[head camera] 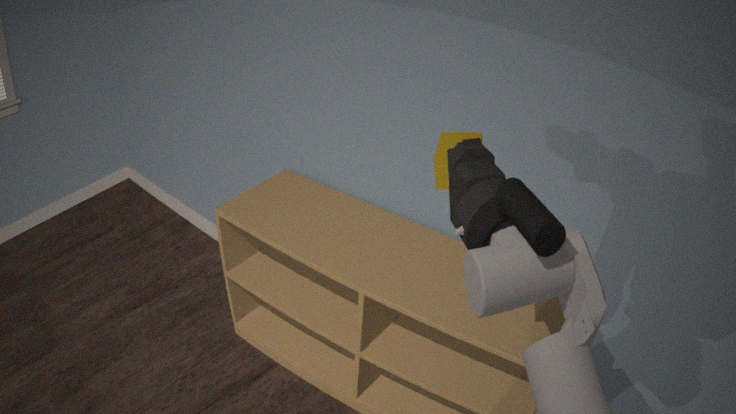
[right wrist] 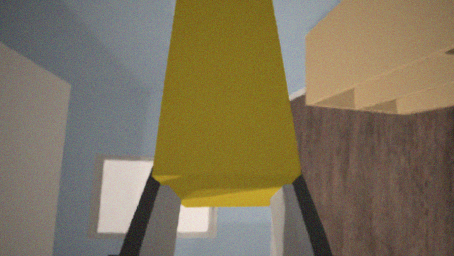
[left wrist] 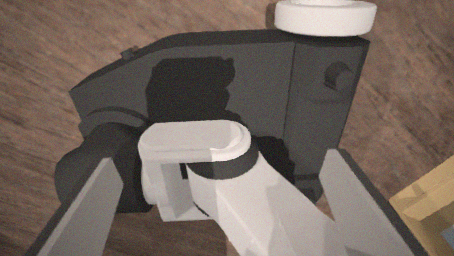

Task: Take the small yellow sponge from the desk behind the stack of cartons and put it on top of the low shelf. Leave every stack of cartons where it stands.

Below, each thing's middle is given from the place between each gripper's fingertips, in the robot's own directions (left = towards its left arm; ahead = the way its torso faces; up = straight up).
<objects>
Right now the small yellow sponge (head camera: 448, 140) is 30 mm ahead of my right hand and 10 mm to the right of it.
I see the small yellow sponge 72 cm ahead of my left hand, 64 cm above it and 41 cm to the right of it.
</objects>
